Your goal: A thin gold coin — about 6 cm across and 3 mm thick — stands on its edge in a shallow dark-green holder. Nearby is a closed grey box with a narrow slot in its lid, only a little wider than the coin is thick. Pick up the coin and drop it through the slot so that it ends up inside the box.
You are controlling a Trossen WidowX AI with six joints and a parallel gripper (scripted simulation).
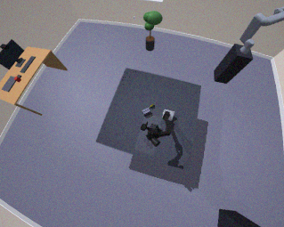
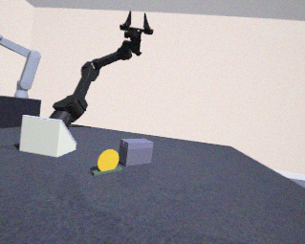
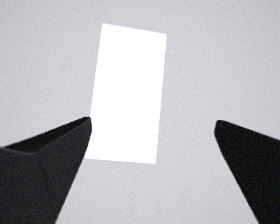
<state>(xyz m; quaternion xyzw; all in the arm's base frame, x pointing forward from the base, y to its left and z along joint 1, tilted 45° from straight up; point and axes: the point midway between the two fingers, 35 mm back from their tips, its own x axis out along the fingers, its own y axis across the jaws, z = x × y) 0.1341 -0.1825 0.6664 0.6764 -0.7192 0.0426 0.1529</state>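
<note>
The gold coin is 68 cm below my gripper tip, 42 cm to the right of it and 5 cm ahead of it.
</note>
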